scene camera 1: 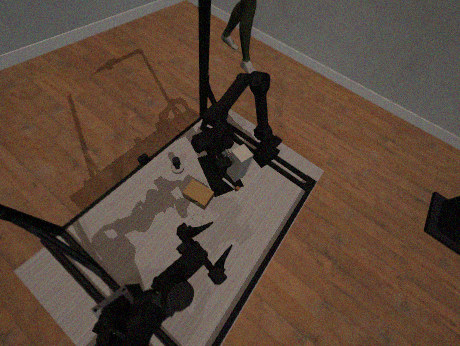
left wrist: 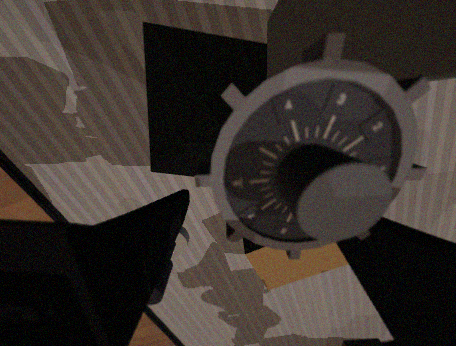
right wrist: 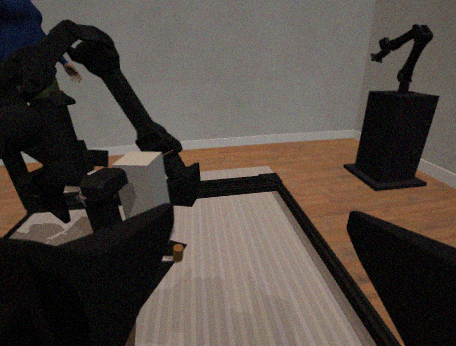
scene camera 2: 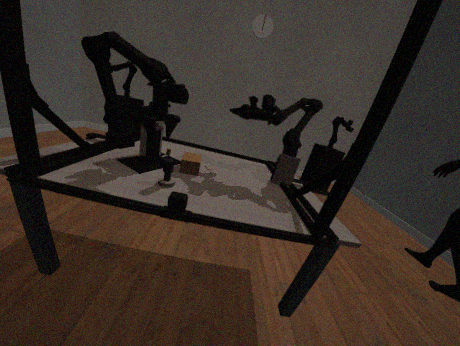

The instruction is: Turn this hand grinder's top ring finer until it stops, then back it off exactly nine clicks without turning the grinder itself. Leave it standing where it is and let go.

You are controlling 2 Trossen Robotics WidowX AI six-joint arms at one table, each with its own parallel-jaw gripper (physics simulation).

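Places are measured from the left arm's base along level axes (x ahead, y left, z up), in millimetres.
Pixels of known places: left gripper, fingertip midpoint: (scene camera 1: 213, 162) (left wrist: 253, 199) (right wrist: 86, 224) (scene camera 2: 159, 139); right gripper, fingertip midpoint: (scene camera 1: 222, 233) (right wrist: 261, 216) (scene camera 2: 231, 110); left arm's base, link origin: (scene camera 1: 266, 150) (right wrist: 179, 174) (scene camera 2: 120, 131); right arm's base, link origin: (scene camera 1: 117, 309) (scene camera 2: 288, 159).
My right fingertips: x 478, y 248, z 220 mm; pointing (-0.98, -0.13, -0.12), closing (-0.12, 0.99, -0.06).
Note:
For each thing: its top centre in the pictures, then the offset to it from my right fingertips.
- dark upright hand grinder, top centre: (left wrist: 343, 206) (scene camera 1: 223, 152) (scene camera 2: 155, 122) dx -221, dy -300, dz -115 mm
- black mat, top centre: (left wrist: 248, 123) (scene camera 2: 152, 160) (scene camera 1: 220, 171) dx -222, dy -297, dz -290 mm
- pale box, top centre: (right wrist: 137, 158) (scene camera 1: 242, 152) (scene camera 2: 153, 113) dx -283, dy -242, dz -90 mm
- orange box, top centre: (left wrist: 300, 258) (scene camera 1: 198, 192) (scene camera 2: 192, 157) dx -57, dy -238, dz -232 mm
- small black-topped object, top centre: (scene camera 2: 169, 160) (scene camera 1: 175, 159) dx -47, dy -424, dz -202 mm
- small orange-brown knob, top centre: (right wrist: 177, 246) (scene camera 1: 237, 187) dx -234, dy -167, dz -256 mm
The dark upright hand grinder (scene camera 2: 151, 145) (left wrist: 345, 200) (right wrist: 102, 217) stands on the black mat (scene camera 1: 207, 172) (scene camera 2: 131, 163) (left wrist: 200, 100) beside a pale box. In the left wrist view its grey lugged top ring (left wrist: 218, 165) surrounds a numbered dial; the central round cap covers part of the scale. My left gripper (scene camera 1: 220, 160) (scene camera 2: 162, 127) (left wrist: 253, 199) is open, low around the grinder; its left finger is beside the ring, its right fingertip hidden behind the grinder. Contact cannot be told. My right gripper (scene camera 1: 222, 235) (scene camera 2: 232, 110) (right wrist: 261, 216) is open and empty, away from the grinder.
The pale box (scene camera 1: 240, 164) (scene camera 2: 144, 140) (right wrist: 142, 187) stands close beside the grinder. An orange box (scene camera 1: 198, 192) (scene camera 2: 191, 163) (left wrist: 300, 265) and a small black-topped object (scene camera 1: 176, 164) (scene camera 2: 167, 172) stand nearby. A small orange-brown knob (scene camera 1: 237, 188) (right wrist: 178, 252) is at the mat's edge.

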